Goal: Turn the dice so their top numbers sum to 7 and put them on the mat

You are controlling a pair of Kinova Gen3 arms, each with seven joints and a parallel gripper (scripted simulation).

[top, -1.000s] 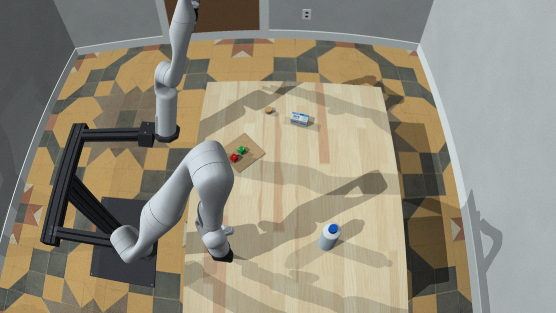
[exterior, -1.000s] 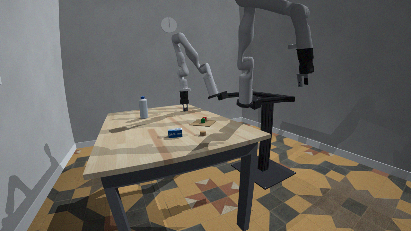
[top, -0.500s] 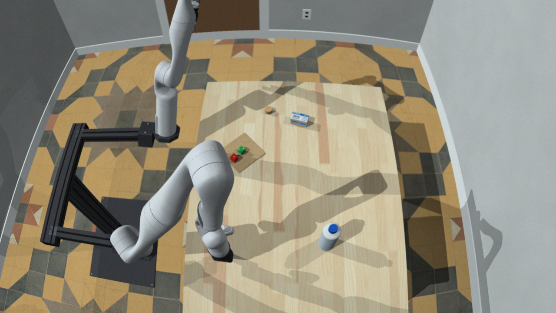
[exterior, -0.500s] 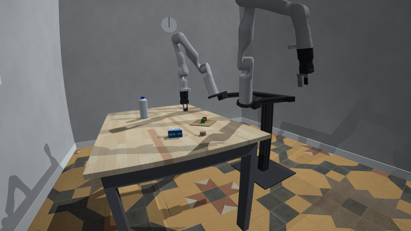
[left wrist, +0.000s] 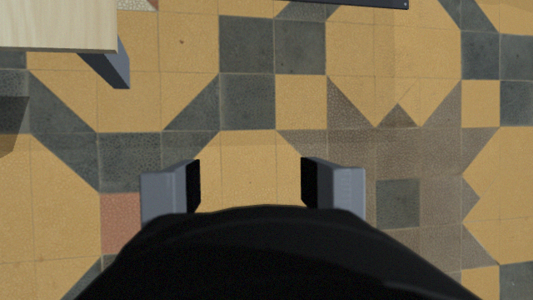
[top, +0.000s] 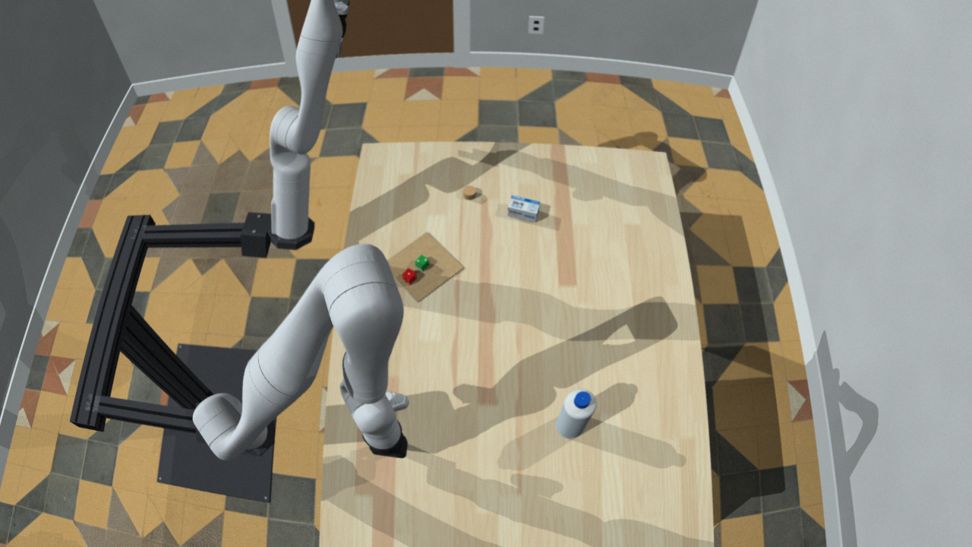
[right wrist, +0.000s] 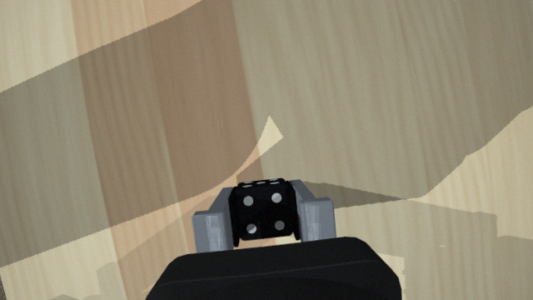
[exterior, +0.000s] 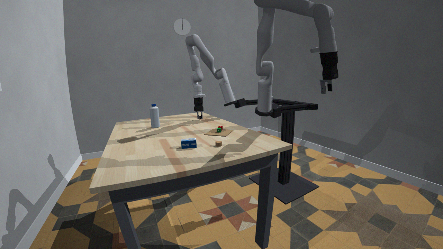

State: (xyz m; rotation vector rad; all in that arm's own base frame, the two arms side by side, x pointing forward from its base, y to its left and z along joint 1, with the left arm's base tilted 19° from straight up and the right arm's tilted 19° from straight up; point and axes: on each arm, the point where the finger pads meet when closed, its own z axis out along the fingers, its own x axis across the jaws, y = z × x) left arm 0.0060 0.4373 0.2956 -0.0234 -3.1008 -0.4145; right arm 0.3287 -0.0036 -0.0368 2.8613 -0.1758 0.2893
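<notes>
Right now my right hand is 2 cm short of the green die, 46 cm to the right of it and 1 cm above it. The rest, counted from my right hand: red die (1 cm behind, 42 cm to the left, 1 cm below); then white bottle (38 cm ahead, 8 cm to the left, 6 cm above); then black die (1 cm below).
</notes>
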